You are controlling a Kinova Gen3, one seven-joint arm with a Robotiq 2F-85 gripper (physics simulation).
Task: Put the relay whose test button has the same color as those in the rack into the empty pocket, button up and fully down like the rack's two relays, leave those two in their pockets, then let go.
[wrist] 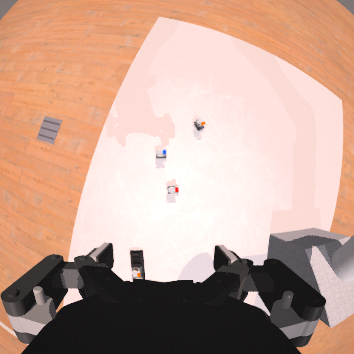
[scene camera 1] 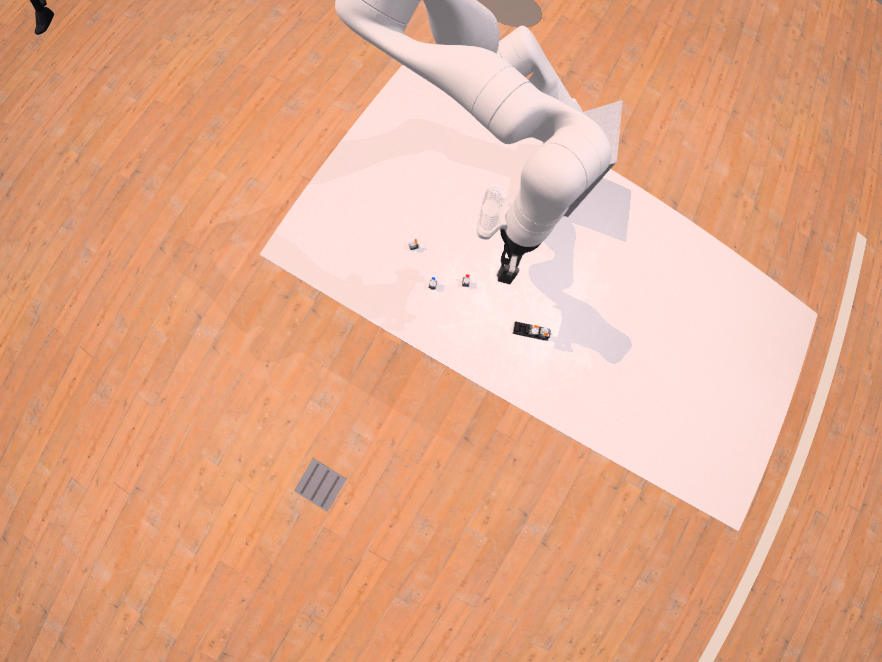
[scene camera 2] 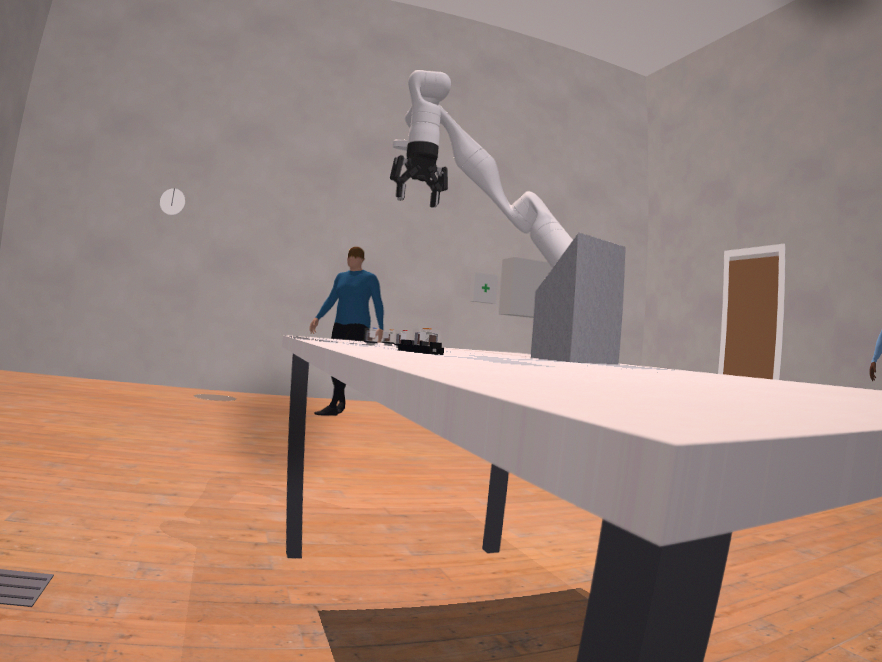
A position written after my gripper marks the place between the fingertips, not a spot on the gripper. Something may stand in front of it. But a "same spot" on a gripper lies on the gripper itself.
my gripper: wrist 163, 255; scene camera 1; scene camera 2
same spot on my gripper: (scene camera 1: 508, 271) = (scene camera 2: 396, 157)
